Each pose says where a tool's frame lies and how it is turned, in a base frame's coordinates. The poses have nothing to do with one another.
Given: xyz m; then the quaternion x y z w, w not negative.
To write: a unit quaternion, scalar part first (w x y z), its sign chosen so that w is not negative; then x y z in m. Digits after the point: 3 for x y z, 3 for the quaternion.
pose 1, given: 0.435 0.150 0.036 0.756 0.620 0.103 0.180
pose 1, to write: 0.180 0.756 0.620 0.103 0.435 0.150 0.036
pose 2, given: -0.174 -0.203 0.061 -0.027 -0.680 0.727 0.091
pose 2, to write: 0.091 -0.027 -0.680 0.727 -0.174 -0.203 0.061
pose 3, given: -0.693 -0.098 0.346 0.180 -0.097 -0.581 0.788
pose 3, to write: 0.788 0.180 -0.097 -0.581 -0.693 -0.098 0.346
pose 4, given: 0.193 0.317 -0.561 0.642 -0.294 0.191 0.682
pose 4, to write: 0.682 0.642 -0.294 0.191 0.193 0.317 -0.561
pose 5, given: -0.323 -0.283 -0.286 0.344 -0.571 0.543 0.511
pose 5, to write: 0.511 0.344 -0.571 0.543 -0.323 -0.283 -0.286
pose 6, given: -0.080 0.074 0.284 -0.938 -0.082 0.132 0.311
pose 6, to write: 0.311 -0.938 -0.082 0.132 -0.080 0.074 0.284
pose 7, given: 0.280 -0.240 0.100 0.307 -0.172 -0.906 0.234
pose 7, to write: 0.234 0.307 -0.172 -0.906 0.280 -0.240 0.100
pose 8, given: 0.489 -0.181 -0.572 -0.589 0.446 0.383 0.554
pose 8, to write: 0.554 -0.589 0.446 0.383 0.489 -0.181 -0.572
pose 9, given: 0.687 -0.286 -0.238 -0.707 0.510 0.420 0.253
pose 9, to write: 0.253 -0.707 0.510 0.420 0.687 -0.286 -0.238
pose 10, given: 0.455 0.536 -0.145 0.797 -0.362 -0.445 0.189
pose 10, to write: 0.189 0.797 -0.362 -0.445 0.455 0.536 -0.145
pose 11, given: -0.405 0.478 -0.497 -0.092 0.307 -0.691 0.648
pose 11, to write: 0.648 -0.092 0.307 -0.691 -0.405 0.478 -0.497
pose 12, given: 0.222 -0.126 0.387 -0.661 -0.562 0.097 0.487
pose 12, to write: 0.487 -0.661 -0.562 0.097 0.222 -0.126 0.387
